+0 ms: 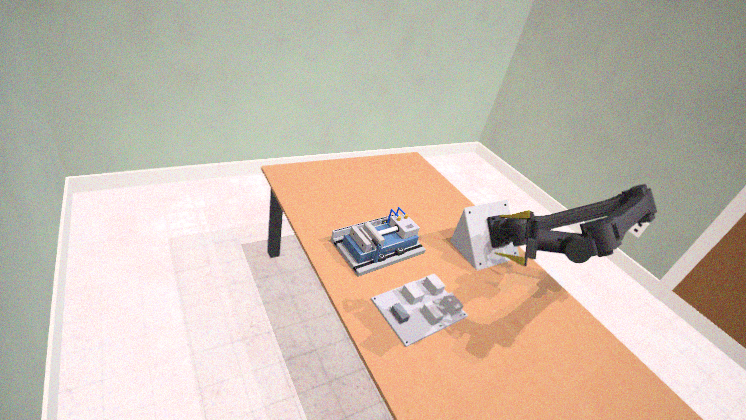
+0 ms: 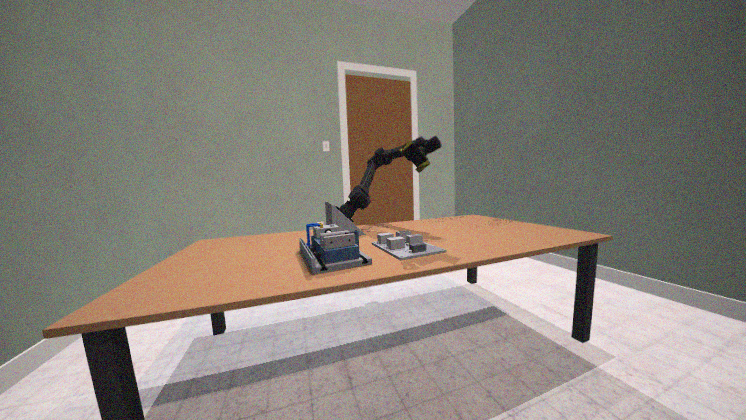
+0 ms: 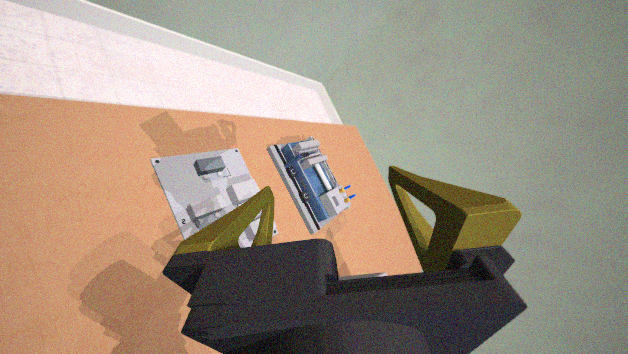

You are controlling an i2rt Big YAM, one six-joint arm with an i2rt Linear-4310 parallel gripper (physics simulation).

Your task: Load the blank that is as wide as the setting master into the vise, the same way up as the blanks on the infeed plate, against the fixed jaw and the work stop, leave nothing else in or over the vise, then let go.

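Frame: origin at the arm's base, x ahead, y left, z up, level; centimetres.
Where they show: gripper, between the fingertips: (image 1: pixel 496 234) (image 2: pixel 409 159) (image 3: pixel 328 182); arm's base, origin of its link: (image 1: pixel 497 231) (image 2: pixel 342 215).
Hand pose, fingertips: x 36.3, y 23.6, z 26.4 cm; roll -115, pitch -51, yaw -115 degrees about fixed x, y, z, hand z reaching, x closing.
Note:
Each offset is from my fingertips to the top centre of the thing. Level surfaces: height alone.
The vise {dx +8.7, dy -35.9, dz -25.4 cm} (image 1: pixel 407 242) (image 2: pixel 339 254) (image 3: pixel 311 182) has a blue body and pale jaws; I cannot make out a block between them. The infeed plate {dx +8.9, dy -6.7, dz -34.5 cm} (image 1: pixel 384 304) (image 3: pixel 172 182) lies beside it. A dark grey block {dx +17.4, dy -5.8, dz -32.0 cm} (image 1: pixel 400 312) (image 2: pixel 417 247) (image 3: pixel 210 165) sits near one edge of the plate. Several light grey blocks stand on it, among them one light block {dx +9.5, dy -11.2, dz -30.9 cm} (image 1: pixel 412 293) (image 3: pixel 242 189) and another light block {dx +0.2, dy -12.0, dz -30.9 cm} (image 1: pixel 433 284). Their exact widths are too small to compare. My gripper (image 1: pixel 494 235) (image 2: pixel 414 158) (image 3: pixel 328 182) is open and empty, high above the table, away from the vise.
A pale wedge-shaped arm mount (image 1: pixel 476 240) (image 2: pixel 334 219) stands beside the vise. Thin blue lines (image 1: pixel 396 211) rise from the vise's end block {dx -0.8, dy -36.5, dz -25.7 cm} (image 1: pixel 408 228). The wooden table {dz -35.3 cm} (image 1: pixel 501 375) (image 2: pixel 219 271) has its long edge near the plate and vise. The arm's shadow crosses part of the plate.

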